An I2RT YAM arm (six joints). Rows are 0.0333 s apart.
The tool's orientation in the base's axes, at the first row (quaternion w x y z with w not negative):
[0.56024, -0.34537, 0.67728, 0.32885]
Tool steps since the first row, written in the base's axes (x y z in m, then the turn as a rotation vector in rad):
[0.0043, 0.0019, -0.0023, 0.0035, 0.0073, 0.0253]
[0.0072, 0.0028, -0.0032, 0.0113, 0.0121, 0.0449]
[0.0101, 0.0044, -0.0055, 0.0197, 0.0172, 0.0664]
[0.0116, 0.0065, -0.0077, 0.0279, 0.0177, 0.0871]
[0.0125, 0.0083, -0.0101, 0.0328, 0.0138, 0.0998]
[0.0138, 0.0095, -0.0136, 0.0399, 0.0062, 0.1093]
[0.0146, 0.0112, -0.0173, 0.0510, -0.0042, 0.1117]
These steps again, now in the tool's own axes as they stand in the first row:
[0.0015, -0.0027, 0.0042, -0.0261, 0.0025, 0.0040]
[0.0019, -0.0047, 0.0067, -0.0470, -0.0002, 0.0091]
[0.0036, -0.0064, 0.0099, -0.0698, -0.0032, 0.0144]
[0.0054, -0.0066, 0.0128, -0.0914, -0.0086, 0.0160]
[0.0075, -0.0065, 0.0151, -0.1042, -0.0141, 0.0134]
[0.0106, -0.0072, 0.0174, -0.1137, -0.0236, 0.0093]
[0.0140, -0.0071, 0.0198, -0.1165, -0.0384, 0.0062]

